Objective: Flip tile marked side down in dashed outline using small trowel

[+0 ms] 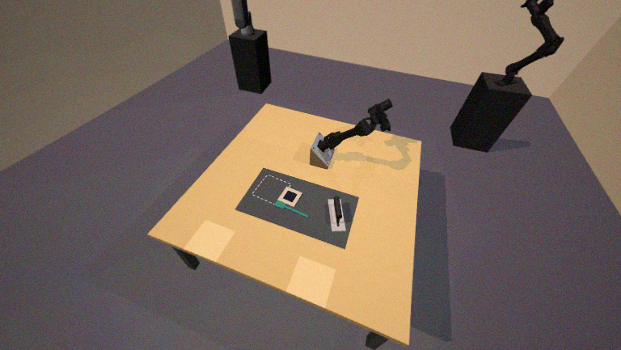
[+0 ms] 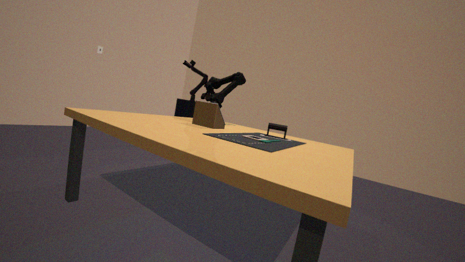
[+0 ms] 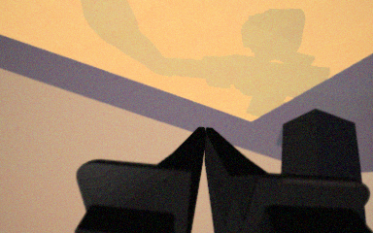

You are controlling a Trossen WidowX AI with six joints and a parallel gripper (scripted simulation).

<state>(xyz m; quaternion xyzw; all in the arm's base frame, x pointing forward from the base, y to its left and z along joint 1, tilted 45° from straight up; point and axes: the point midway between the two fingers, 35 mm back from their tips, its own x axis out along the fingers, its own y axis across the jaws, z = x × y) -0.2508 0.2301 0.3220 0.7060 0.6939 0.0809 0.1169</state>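
Now: gripper tip 67 cm short of the trowel, 21 cm to the left of it and 12 cm above it. Round my gripper tip: teal strip 70 cm ahead, 48 cm to the right, 15 cm below; tile 62 cm ahead, 50 cm to the right, 15 cm below; dark grey mat 65 cm ahead, 44 cm to the right, 18 cm below.
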